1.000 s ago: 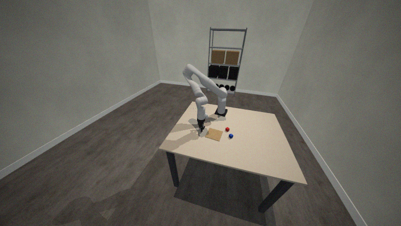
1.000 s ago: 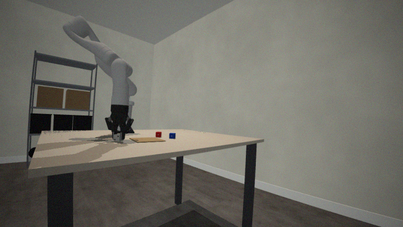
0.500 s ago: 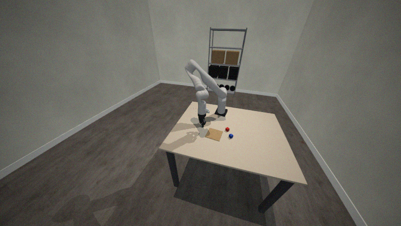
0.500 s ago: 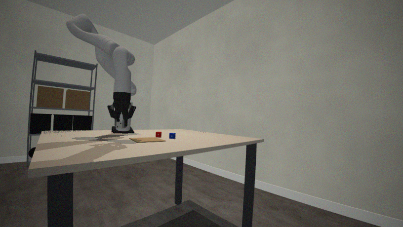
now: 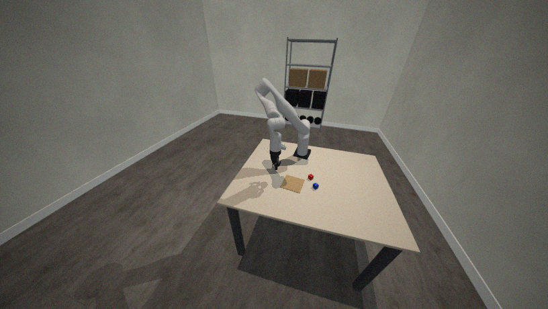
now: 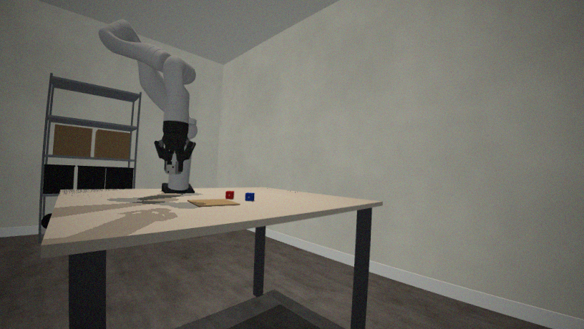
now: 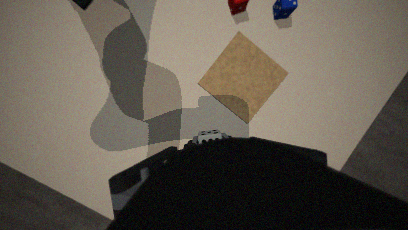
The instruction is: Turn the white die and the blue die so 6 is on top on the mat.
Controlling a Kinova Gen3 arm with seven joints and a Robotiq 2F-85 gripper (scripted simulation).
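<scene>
The tan mat is 14 cm to the left of my hand and 12 cm below it. From my hand the other things lie so: white die (1 cm below); then blue die (30 cm to the left, 10 cm below, 2 cm behind); then red die (25 cm to the left, 10 cm below, 10 cm behind).
</scene>
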